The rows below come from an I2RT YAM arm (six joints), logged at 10 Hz.
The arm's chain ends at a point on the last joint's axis. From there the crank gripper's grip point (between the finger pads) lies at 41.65 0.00 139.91 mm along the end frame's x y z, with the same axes.
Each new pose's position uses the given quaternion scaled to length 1; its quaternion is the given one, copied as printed.
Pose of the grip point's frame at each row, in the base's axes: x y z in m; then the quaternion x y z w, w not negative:
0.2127, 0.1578, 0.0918, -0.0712, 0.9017, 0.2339, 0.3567
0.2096, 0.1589, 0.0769, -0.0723, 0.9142, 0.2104, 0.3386
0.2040, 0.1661, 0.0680, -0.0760, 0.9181, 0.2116, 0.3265
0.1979, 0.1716, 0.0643, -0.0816, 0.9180, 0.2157, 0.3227
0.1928, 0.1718, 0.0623, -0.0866, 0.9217, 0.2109, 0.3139
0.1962, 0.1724, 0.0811, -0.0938, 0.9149, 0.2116, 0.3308
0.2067, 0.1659, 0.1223, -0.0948, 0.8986, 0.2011, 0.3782
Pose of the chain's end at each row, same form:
0.1580, 0.0901, 0.2090, -0.0712, 0.9017, 0.2339, 0.3567
0.1589, 0.0978, 0.1994, -0.0723, 0.9142, 0.2104, 0.3386
0.1569, 0.1049, 0.1919, -0.0760, 0.9181, 0.2116, 0.3265
0.1524, 0.1093, 0.1882, -0.0816, 0.9180, 0.2157, 0.3227
0.1498, 0.1109, 0.1878, -0.0866, 0.9217, 0.2109, 0.3139
0.1489, 0.1109, 0.2047, -0.0938, 0.9149, 0.2116, 0.3308
0.1459, 0.1061, 0.2408, -0.0948, 0.8986, 0.2011, 0.3782

